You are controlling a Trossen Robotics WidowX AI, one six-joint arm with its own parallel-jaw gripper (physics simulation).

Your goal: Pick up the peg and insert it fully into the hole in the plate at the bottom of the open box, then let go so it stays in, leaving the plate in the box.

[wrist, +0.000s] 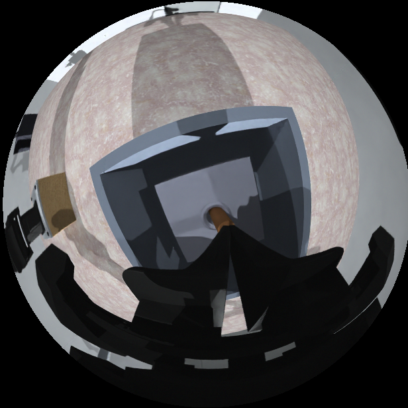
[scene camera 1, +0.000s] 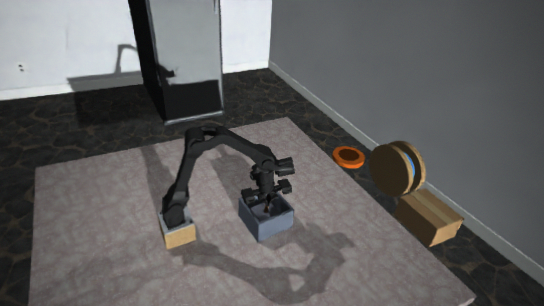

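Seen in the pictures: gripper, fingertip midpoint: point(scene camera 1: 267, 205); arm's base, origin of the base link: point(scene camera 1: 174, 220).
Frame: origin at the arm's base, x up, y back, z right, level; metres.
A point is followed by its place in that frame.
The orange-brown peg point(scene camera 1: 267, 206) point(wrist: 218, 217) stands in the ringed hole of the grey plate point(wrist: 235, 177), leaning slightly. How deep it sits is hard to tell. The plate lies at the bottom of the open blue-grey box point(scene camera 1: 275, 228) {x -0.051, y -0.330, z 0.180 m} point(wrist: 301, 150). My gripper point(scene camera 1: 267, 199) {x 0.000, y -0.338, z 0.102 m} point(wrist: 227, 230) is shut with nothing between its fingers. It points down into the box, and its closed fingertips are at the peg's upper end, apparently touching it. In the wrist view the fingertips hide the very top of the peg.
The box walls surround the fingers. The arm's base block point(scene camera 1: 180, 236) {x -0.042, y -0.003, z 0.047 m} point(wrist: 56, 204) stands left of the box on the pinkish mat point(scene camera 1: 100, 210) {x -0.088, y 0.209, z -0.277 m}. Beyond the mat's right edge are an orange ring point(scene camera 1: 337, 158), a large spool point(scene camera 1: 390, 171) and a cardboard box point(scene camera 1: 425, 220).
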